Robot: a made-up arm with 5 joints.
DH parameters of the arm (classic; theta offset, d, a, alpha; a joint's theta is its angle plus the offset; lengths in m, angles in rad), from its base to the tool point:
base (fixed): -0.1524 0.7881 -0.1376 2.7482
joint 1: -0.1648 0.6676 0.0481 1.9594
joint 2: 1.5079 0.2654 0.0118 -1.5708
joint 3: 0 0.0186 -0.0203 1.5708
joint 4: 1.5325 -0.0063 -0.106 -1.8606
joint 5: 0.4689 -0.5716 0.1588 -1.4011
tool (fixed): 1.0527 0.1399 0 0
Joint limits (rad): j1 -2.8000..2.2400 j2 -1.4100..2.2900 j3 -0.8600..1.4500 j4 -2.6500..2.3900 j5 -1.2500..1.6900
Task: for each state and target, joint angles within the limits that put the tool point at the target. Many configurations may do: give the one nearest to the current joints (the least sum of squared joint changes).
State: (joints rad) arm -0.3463 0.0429 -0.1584 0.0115 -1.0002
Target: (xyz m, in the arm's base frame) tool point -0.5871 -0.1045 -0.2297
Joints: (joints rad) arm -0.4205 0.2648 0.2104 0.1709 -0.8953
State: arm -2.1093 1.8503 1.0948 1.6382 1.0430
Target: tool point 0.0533 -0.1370 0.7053
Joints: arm -1.8780 1.5187 0.9382 1.5736 1.1051
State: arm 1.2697 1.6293 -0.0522 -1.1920 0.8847
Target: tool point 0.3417 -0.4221 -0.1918
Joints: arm 0.9113 1.3130 -0.0505 -1.4541 0.7866
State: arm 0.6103 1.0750 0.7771 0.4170 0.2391
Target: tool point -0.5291 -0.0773 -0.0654
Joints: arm 0.5705 0.9946 0.5066 0.3835 0.2899
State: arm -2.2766 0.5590 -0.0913 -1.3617 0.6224
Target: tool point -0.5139 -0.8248 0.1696
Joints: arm -2.1736 1.2686 -0.5011 -0.4573 0.1684
